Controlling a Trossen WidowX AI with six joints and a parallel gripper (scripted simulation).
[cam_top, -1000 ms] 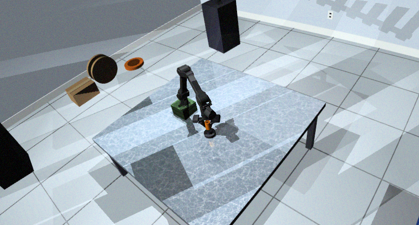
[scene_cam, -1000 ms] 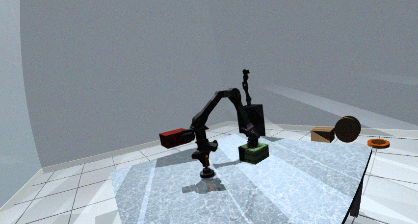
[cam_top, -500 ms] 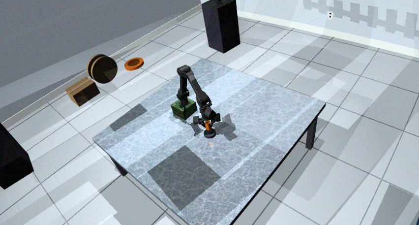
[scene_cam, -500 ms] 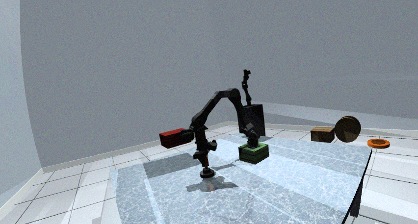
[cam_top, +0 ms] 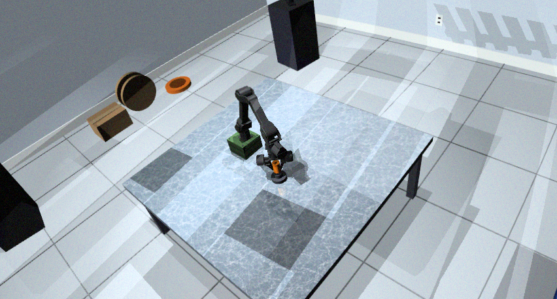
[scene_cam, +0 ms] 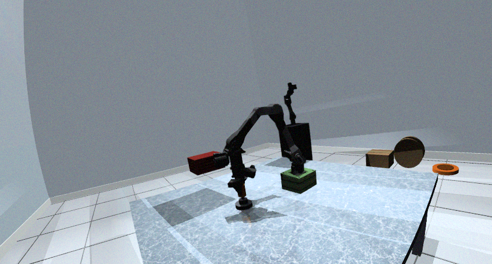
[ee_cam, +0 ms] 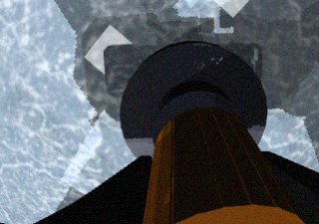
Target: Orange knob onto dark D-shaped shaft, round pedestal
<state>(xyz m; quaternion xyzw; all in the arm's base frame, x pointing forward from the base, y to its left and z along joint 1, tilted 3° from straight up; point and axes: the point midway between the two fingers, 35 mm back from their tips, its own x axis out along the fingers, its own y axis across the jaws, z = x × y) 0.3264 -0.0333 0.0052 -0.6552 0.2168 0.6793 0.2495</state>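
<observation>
The orange knob is 2 cm above my gripper tip. Also, from my gripper tip: round dark pedestal (4 cm below).
</observation>
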